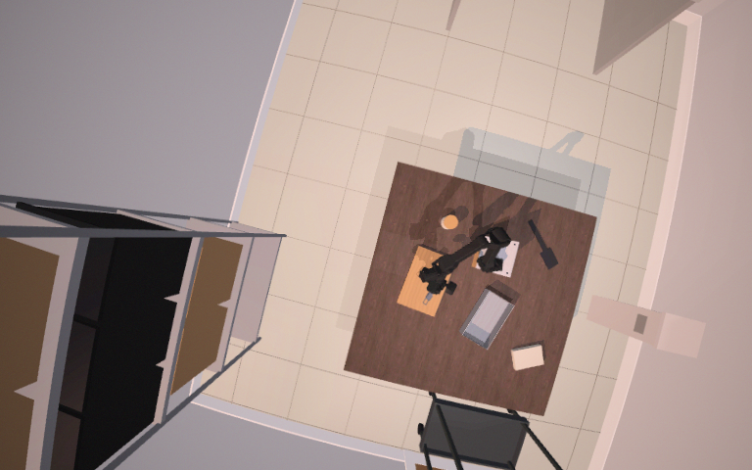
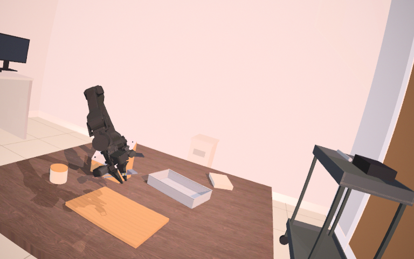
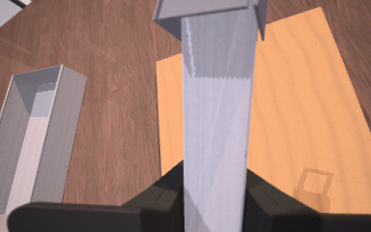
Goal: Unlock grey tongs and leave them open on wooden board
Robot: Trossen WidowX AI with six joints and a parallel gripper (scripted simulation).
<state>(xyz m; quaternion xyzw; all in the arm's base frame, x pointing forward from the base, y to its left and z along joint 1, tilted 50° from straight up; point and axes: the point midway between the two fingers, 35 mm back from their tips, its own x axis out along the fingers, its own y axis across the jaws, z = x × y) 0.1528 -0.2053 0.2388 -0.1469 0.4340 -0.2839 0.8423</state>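
Right now my gripper tip is 14 cm above the wooden board and 1 cm to the left of it. The rest, counted from my gripper tip: beige block 68 cm to the left, 36 cm ahead, 13 cm below; black spatula 67 cm to the left, 31 cm behind, 14 cm below; roasting tin 37 cm to the left, 16 cm ahead, 12 cm below.
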